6 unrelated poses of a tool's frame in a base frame.
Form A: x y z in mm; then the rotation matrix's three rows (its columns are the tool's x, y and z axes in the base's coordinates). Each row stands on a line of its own.
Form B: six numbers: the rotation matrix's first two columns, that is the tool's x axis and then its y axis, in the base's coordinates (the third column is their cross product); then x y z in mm. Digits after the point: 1 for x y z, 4 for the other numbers. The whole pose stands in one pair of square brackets.
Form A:
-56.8, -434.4, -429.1
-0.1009, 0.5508, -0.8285
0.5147, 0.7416, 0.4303
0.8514, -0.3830, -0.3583
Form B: [-0.1009, 0.5147, 0.8514, 0.5508, 0.7416, -0.3830, -56.8, -434.4, -429.1]
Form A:
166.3, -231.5, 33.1
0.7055, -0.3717, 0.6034
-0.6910, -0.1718, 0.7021
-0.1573, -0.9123, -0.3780
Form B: [0.7055, -0.6910, -0.1573, -0.3717, -0.1718, -0.9123, 166.3, -231.5, 33.1]
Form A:
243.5, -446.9, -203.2
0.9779, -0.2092, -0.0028
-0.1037, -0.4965, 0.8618
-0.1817, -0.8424, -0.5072
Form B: [0.9779, -0.1037, -0.1817, -0.2092, -0.4965, -0.8424, 243.5, -446.9, -203.2]
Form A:
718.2, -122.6, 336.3
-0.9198, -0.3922, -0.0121
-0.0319, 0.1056, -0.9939
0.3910, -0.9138, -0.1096
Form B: [-0.9198, -0.0319, 0.3910, -0.3922, 0.1056, -0.9138, 718.2, -122.6, 336.3]
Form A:
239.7, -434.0, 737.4
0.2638, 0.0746, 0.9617
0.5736, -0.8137, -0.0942
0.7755, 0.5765, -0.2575
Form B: [0.2638, 0.5736, 0.7755, 0.0746, -0.8137, 0.5765, 239.7, -434.0, 737.4]
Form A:
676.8, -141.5, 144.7
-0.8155, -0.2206, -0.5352
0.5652, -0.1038, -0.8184
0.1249, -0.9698, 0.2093
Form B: [-0.8155, 0.5652, 0.1249, -0.2206, -0.1038, -0.9698, 676.8, -141.5, 144.7]
